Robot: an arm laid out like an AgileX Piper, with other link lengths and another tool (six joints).
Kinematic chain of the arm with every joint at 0, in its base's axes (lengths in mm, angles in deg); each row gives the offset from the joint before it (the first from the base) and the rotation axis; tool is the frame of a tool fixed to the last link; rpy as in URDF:
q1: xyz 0 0 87.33 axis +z
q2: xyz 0 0 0 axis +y
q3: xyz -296.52 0 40.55 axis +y
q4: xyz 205.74 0 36.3 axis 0.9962 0 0.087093
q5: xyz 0 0 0 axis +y
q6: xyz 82.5 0 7.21 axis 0.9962 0 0.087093
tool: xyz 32.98 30 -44.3 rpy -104.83 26.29 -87.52
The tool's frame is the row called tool.
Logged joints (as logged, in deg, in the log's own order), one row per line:
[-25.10, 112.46, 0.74, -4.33, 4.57, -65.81]
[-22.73, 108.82, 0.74, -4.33, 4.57, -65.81]
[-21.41, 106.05, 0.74, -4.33, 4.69, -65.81]
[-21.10, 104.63, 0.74, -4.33, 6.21, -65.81]
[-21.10, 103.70, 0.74, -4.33, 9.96, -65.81]
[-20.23, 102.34, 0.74, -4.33, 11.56, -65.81]
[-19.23, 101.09, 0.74, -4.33, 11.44, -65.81]
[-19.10, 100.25, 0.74, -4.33, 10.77, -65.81]
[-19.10, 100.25, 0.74, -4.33, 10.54, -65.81]
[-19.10, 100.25, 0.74, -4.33, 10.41, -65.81]
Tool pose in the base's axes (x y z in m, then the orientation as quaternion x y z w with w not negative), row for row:
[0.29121, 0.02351, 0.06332, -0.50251, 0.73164, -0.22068, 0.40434]
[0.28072, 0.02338, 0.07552, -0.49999, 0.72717, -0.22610, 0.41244]
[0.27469, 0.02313, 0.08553, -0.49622, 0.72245, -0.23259, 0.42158]
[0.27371, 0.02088, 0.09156, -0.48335, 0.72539, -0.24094, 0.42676]
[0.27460, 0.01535, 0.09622, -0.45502, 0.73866, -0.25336, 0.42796]
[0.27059, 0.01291, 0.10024, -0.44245, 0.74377, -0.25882, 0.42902]
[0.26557, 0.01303, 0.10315, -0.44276, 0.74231, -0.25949, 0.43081]
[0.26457, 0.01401, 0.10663, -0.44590, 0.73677, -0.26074, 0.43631]
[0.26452, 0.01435, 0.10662, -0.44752, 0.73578, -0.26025, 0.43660]
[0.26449, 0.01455, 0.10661, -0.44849, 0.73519, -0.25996, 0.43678]
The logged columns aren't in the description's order. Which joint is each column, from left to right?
Columns, left to right: q3, q2, q1, q6, q4, q5.
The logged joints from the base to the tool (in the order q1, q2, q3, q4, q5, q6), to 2 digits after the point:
[0.74, 112.46, -25.10, 4.57, -65.81, -4.33]
[0.74, 108.82, -22.73, 4.57, -65.81, -4.33]
[0.74, 106.05, -21.41, 4.69, -65.81, -4.33]
[0.74, 104.63, -21.10, 6.21, -65.81, -4.33]
[0.74, 103.70, -21.10, 9.96, -65.81, -4.33]
[0.74, 102.34, -20.23, 11.56, -65.81, -4.33]
[0.74, 101.09, -19.23, 11.44, -65.81, -4.33]
[0.74, 100.25, -19.10, 10.77, -65.81, -4.33]
[0.74, 100.25, -19.10, 10.54, -65.81, -4.33]
[0.74, 100.25, -19.10, 10.41, -65.81, -4.33]

